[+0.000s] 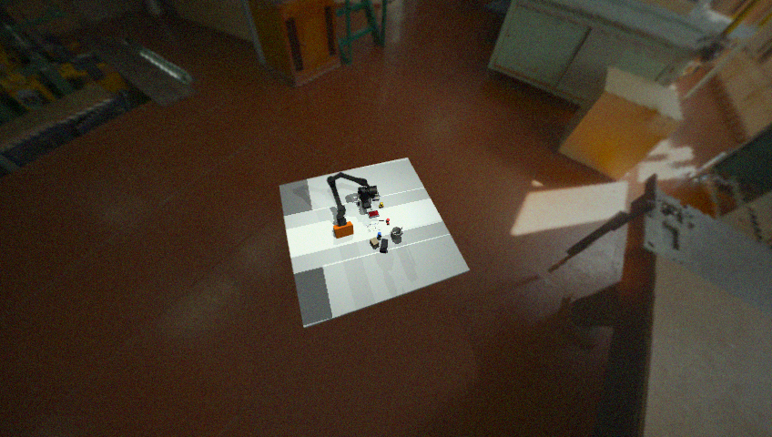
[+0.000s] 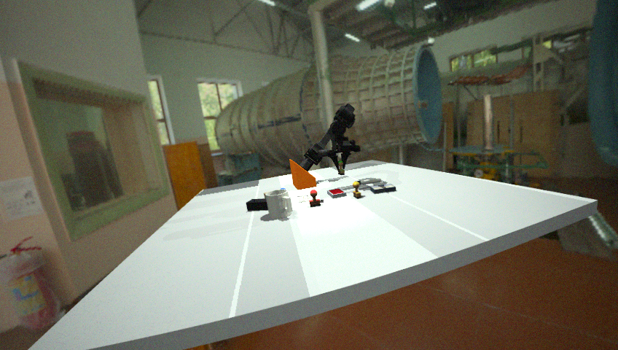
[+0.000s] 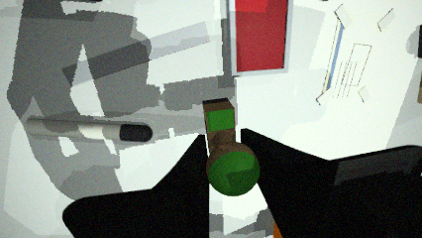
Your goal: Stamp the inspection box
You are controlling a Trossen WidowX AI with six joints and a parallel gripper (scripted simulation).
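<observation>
Right now my gripper tip is 70 mm short of the red ink pad, 50 mm to the left of it and 90 mm above it. From my gripper tip the other things lie so: green-knobbed stamp: right at my gripper tip; yellow-knobbed stamp: 150 mm ahead, 10 mm to the left, 70 mm below; pen: 30 mm behind, 110 mm to the left, 80 mm below.
</observation>
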